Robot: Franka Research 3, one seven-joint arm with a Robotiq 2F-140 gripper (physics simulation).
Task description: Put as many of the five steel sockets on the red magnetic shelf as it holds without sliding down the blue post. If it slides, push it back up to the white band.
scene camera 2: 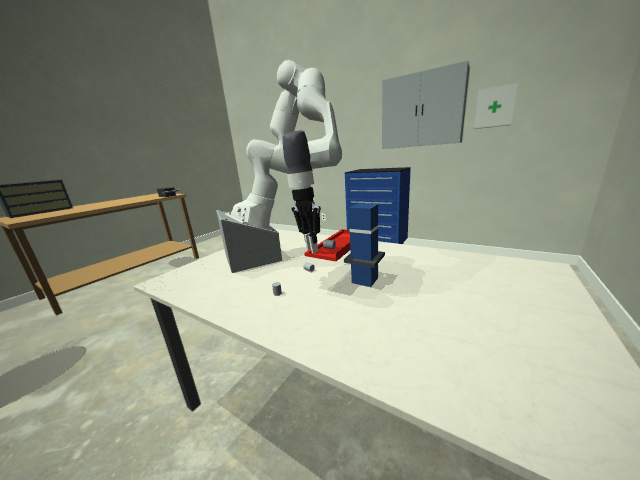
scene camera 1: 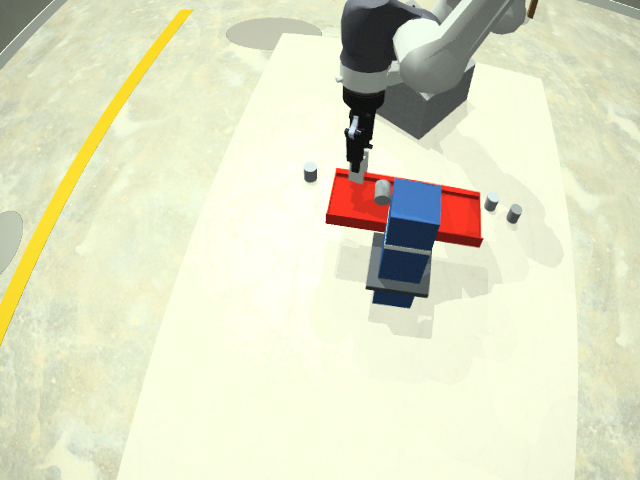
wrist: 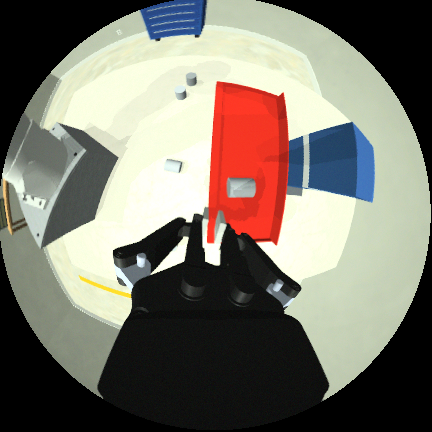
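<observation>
The red shelf is against the blue post. In the wrist view a stretch of blue shows between it and the white band. One steel socket lies on the shelf. Two sockets stand on the table; another lies there, and one stands apart. My gripper is shut on the shelf's rim near one end.
A dark grey collar surrounds the post below the shelf. The arm's grey base block stands on the table. A blue drawer cabinet is beyond the table.
</observation>
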